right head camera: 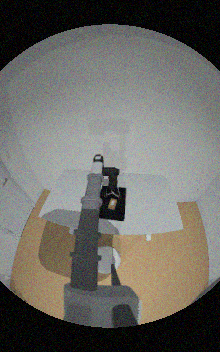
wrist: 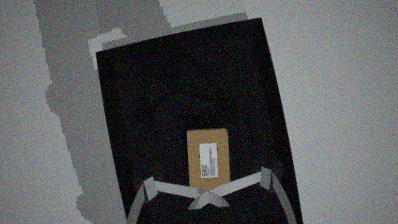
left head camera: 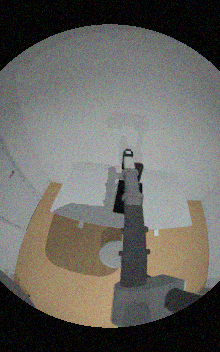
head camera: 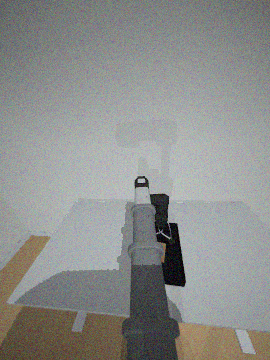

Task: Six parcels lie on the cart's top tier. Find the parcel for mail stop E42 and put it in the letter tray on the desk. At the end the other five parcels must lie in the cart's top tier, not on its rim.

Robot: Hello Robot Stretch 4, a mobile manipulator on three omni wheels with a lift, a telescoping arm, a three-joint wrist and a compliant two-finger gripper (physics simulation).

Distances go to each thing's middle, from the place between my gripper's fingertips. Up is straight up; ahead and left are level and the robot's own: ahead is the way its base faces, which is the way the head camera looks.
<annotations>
Right now my hand is 2 cm short of the black letter tray (head camera: 173, 269) and 9 cm above it.
</annotations>
